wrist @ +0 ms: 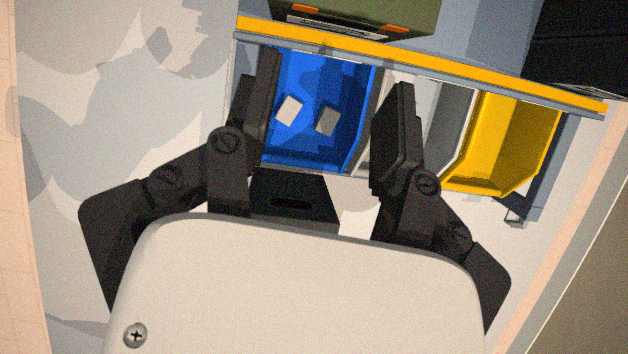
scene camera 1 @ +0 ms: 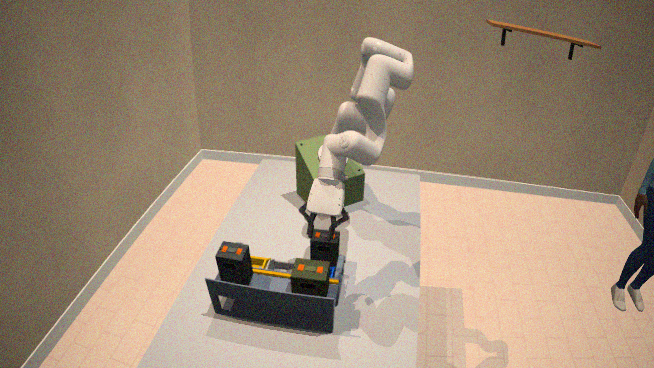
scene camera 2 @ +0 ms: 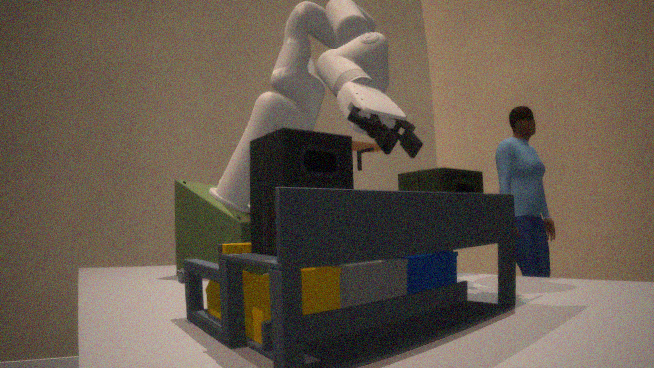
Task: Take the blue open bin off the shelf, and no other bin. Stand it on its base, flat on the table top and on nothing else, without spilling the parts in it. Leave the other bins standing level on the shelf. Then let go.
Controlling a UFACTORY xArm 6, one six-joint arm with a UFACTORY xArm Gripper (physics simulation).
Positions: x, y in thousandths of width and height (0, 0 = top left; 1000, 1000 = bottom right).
Labels:
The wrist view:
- my gripper: 529, 247
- blue open bin: 502, 230
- yellow bin: 807, 397
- grey bin: 709, 309
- dark box: 480, 566
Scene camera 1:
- my gripper: 489, 651
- dark box: 492, 678
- olive box: 492, 760
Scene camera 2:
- my gripper: 620, 406
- blue open bin: 654, 738
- yellow bin: 492, 776
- olive box: 677, 488

